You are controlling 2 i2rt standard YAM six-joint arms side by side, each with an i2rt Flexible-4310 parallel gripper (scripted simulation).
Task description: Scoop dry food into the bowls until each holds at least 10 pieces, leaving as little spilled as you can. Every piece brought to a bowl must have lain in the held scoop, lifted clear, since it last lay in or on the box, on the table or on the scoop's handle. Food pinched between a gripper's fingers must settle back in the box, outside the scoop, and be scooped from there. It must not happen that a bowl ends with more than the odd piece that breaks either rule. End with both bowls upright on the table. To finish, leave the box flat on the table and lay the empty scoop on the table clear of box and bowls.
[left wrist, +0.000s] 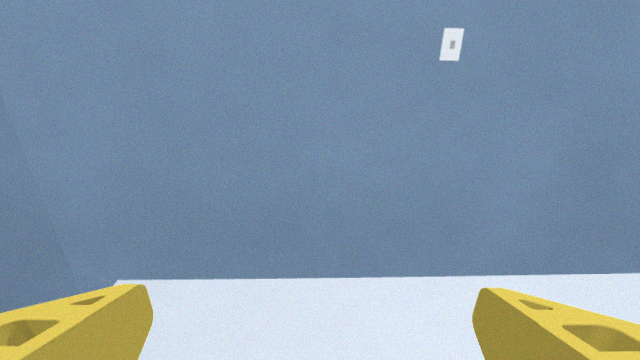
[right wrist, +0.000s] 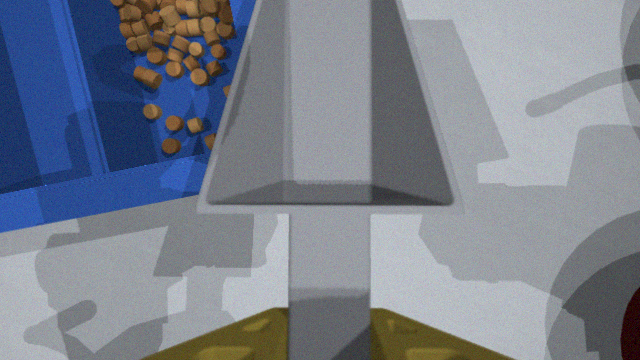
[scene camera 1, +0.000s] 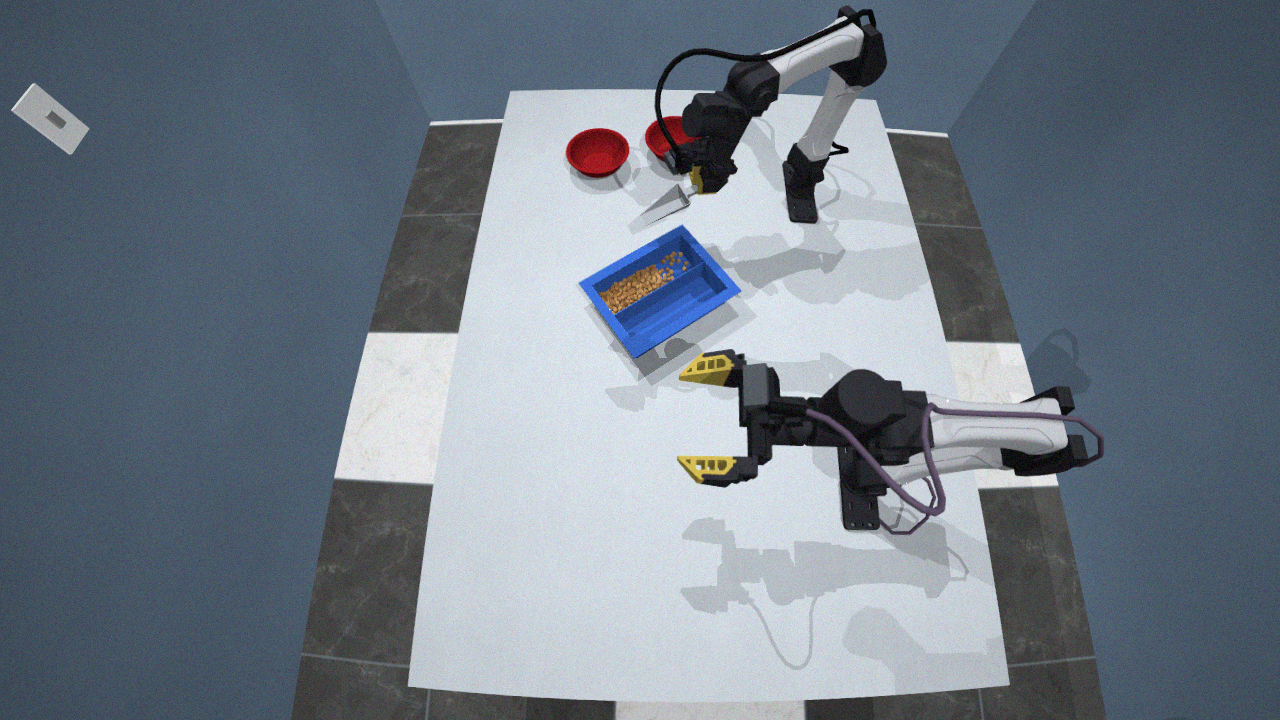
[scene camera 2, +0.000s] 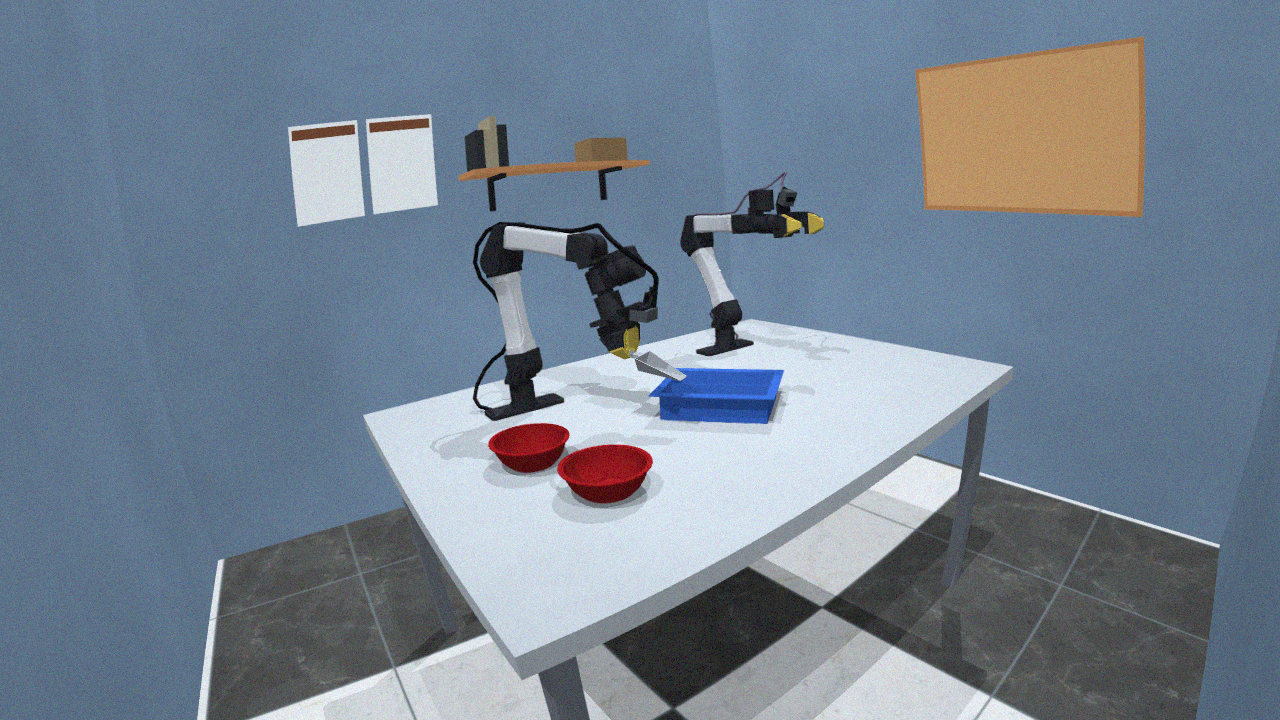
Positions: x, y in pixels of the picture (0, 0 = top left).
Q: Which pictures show my left gripper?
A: The left wrist view, scene camera 1 and scene camera 2 only.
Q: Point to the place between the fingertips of my left gripper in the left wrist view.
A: At 313, 301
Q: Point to a grey scoop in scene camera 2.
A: At 649, 358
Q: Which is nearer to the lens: the blue box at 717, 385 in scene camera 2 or the red bowl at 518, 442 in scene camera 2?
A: The red bowl.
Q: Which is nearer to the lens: the blue box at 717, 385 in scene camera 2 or the red bowl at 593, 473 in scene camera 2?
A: The red bowl.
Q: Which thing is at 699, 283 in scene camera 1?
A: A blue box.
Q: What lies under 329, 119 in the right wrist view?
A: A grey scoop.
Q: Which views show my right gripper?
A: The right wrist view, scene camera 1 and scene camera 2 only.
